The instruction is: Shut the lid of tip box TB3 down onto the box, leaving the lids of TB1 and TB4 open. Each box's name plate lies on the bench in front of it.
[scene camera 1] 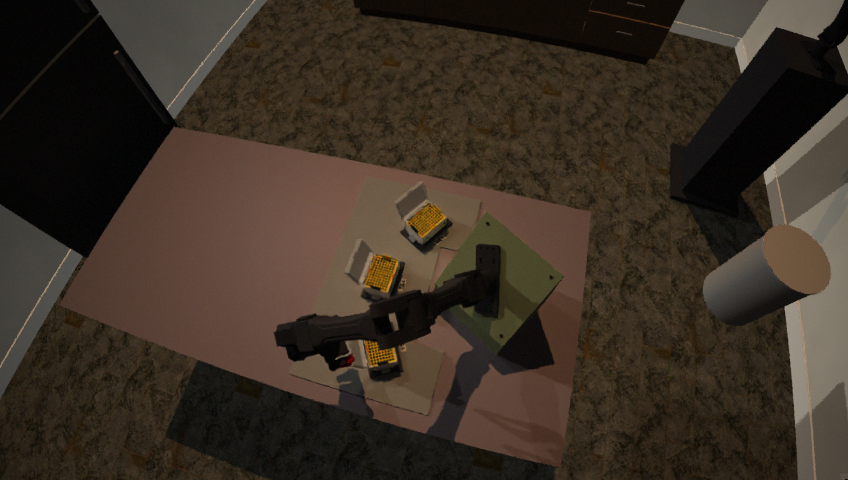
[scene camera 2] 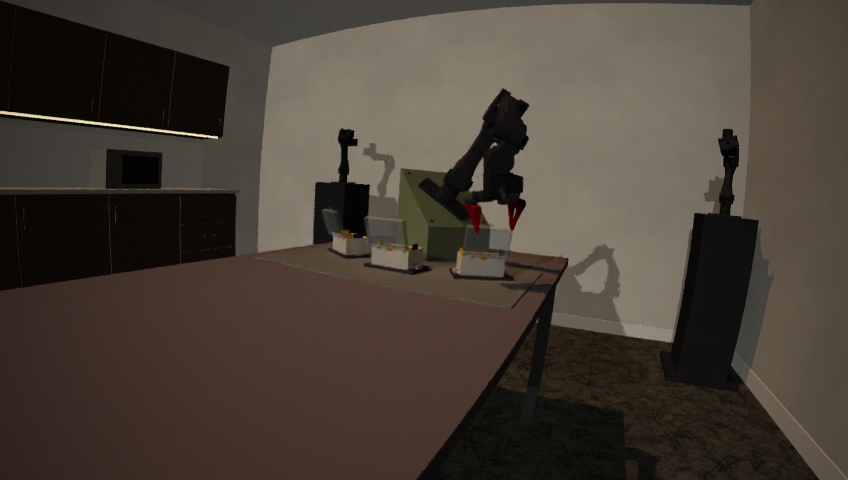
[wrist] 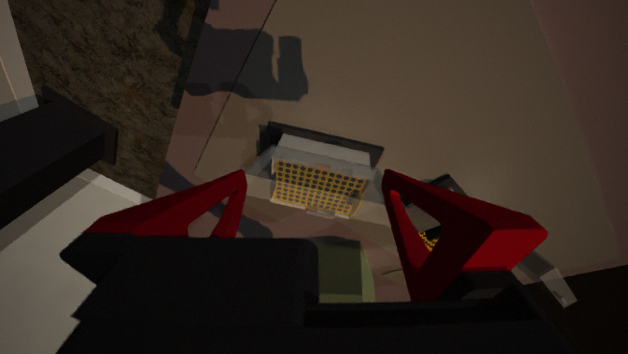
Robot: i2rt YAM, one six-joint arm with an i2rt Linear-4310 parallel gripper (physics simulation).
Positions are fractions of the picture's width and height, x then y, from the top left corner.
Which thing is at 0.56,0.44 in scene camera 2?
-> My gripper.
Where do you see a beige mat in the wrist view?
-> At 0.76,0.28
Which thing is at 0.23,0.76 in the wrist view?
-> My gripper.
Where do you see a TB1 lid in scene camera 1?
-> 0.49,0.41
